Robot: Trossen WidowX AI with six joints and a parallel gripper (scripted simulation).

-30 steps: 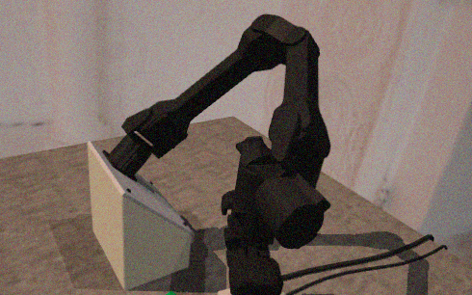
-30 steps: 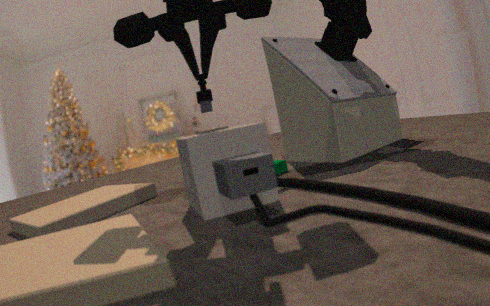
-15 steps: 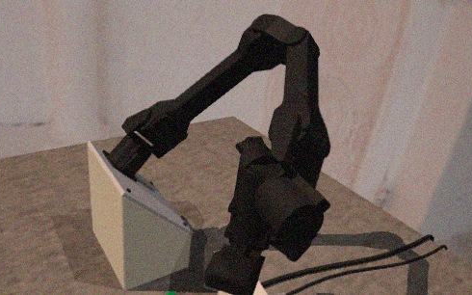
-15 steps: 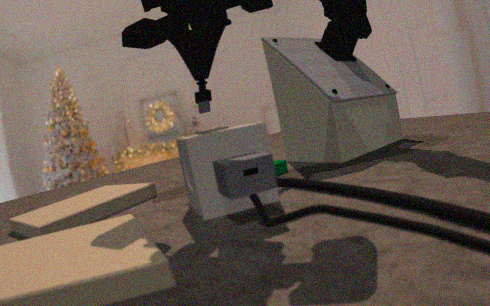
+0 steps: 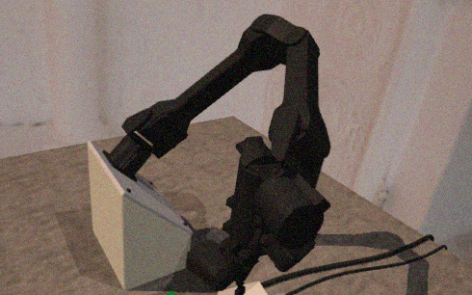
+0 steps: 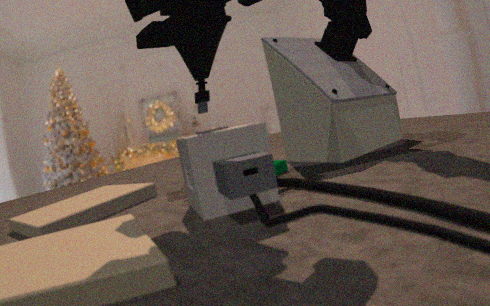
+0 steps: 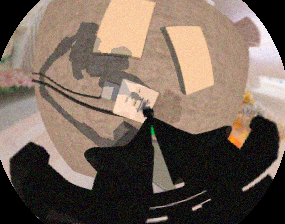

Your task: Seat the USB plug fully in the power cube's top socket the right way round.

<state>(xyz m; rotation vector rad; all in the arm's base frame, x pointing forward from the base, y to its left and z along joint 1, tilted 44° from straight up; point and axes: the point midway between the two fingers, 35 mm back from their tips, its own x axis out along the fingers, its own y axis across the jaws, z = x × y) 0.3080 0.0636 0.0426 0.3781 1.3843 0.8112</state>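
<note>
Now: gripper tip 2 cm above the black USB plug. Round my gripper tip: green block: 13 cm below, 10 cm behind, 7 cm to the right.
</note>
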